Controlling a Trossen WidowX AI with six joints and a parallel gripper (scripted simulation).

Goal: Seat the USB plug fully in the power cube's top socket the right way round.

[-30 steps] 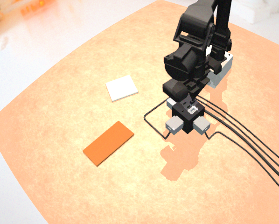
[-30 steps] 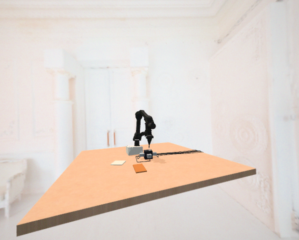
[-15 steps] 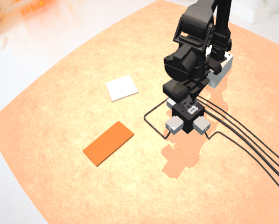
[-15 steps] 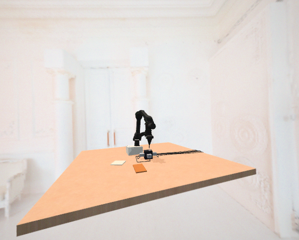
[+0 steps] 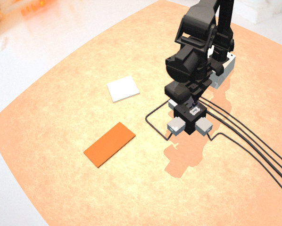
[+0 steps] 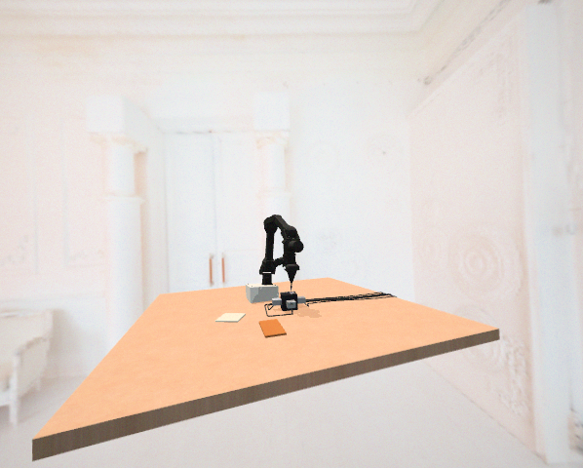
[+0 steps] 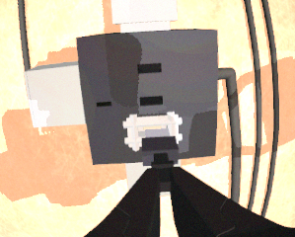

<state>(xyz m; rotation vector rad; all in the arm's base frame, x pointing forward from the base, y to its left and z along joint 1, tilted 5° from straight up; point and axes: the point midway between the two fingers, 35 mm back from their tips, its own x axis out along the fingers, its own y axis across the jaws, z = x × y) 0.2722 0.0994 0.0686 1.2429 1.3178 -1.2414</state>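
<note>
The USB plug is 20 mm below my gripper tip. Round my gripper tip: USB socket 60 mm below; orange pad 250 mm ahead, 130 mm to the right, 120 mm below; white pad 70 mm ahead, 300 mm to the right, 120 mm below.
</note>
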